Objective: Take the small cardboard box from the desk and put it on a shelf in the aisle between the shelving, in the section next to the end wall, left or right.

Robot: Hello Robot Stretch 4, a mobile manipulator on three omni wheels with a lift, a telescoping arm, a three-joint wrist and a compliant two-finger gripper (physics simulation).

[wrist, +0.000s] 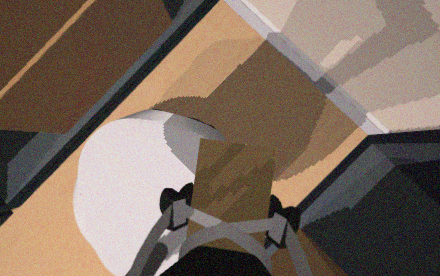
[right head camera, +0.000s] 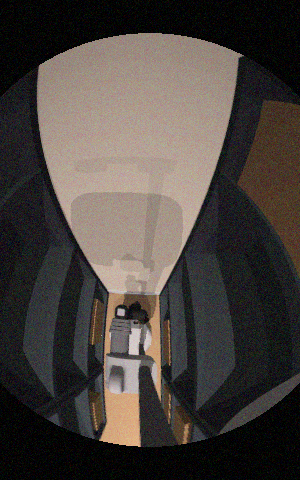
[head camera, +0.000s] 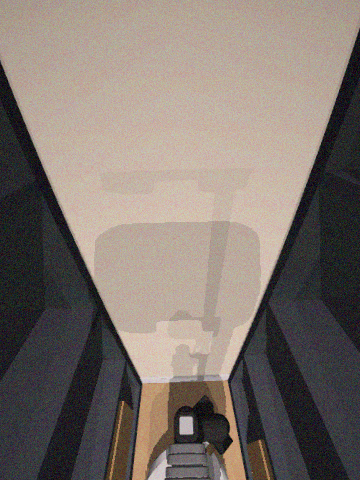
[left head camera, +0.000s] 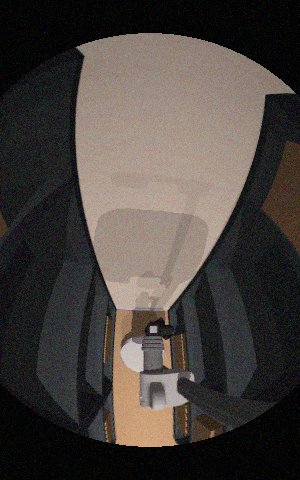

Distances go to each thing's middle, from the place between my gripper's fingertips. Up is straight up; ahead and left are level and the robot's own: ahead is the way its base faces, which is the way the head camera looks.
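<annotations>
My hand sits a measured 10 mm short of the small cardboard box [wrist: 233,181] and 10 mm to the right of it, and it is also 20 mm lower than the box.
</annotations>
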